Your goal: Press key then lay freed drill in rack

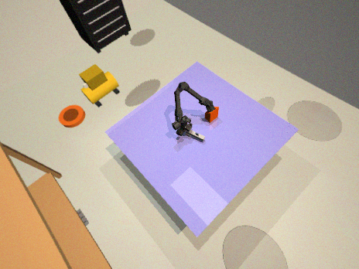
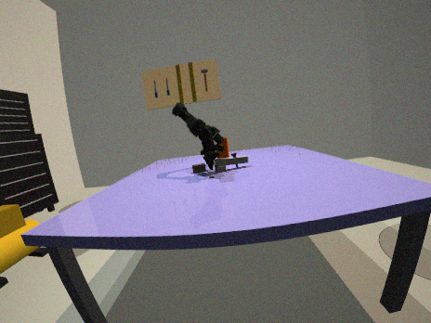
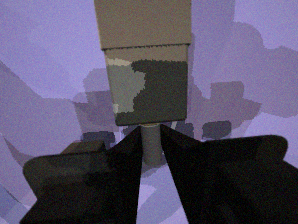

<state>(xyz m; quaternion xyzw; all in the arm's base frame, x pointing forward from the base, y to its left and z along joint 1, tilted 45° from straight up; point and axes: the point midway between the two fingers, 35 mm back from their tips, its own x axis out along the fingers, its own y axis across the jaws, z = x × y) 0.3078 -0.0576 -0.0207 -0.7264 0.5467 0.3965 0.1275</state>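
Right now my gripper tip is 50 mm to the right of the thin drill, 30 mm below it and 30 mm past it. The rest, counted from my gripper tip: dark key: 120 mm to the left, 60 mm behind, 30 mm above; grey block: 100 mm to the left, 50 mm behind, 20 mm above.
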